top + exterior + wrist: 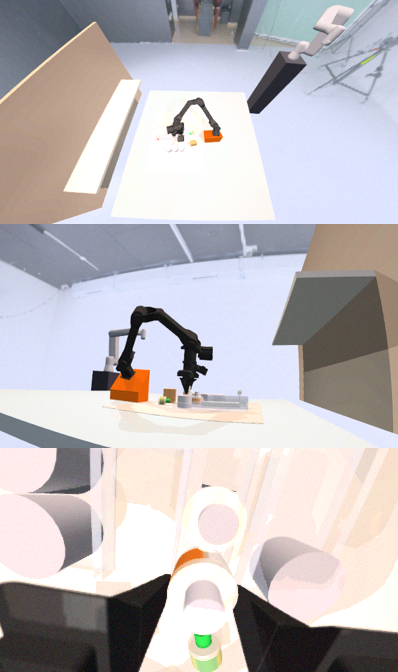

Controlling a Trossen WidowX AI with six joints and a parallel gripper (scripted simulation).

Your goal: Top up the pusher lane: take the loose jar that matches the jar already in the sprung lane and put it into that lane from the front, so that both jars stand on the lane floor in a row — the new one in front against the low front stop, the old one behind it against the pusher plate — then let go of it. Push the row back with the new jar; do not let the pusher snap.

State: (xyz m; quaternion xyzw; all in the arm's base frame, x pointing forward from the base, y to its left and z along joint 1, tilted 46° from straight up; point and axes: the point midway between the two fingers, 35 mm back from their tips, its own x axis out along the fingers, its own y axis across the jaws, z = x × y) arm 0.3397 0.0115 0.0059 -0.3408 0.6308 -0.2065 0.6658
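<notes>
Now: gripper tip 9 cm past the green-lidded jar, 4 cm to the left of it and 4 cm above it. From my gripper tip the other things lie so: clear lane unit 14 cm ahead, 4 cm to the left, 4 cm below; then tan block 12 cm behind, 7 cm to the left, 2 cm below; then pusher post 15 cm ahead, 5 cm to the left, 1 cm below.
</notes>
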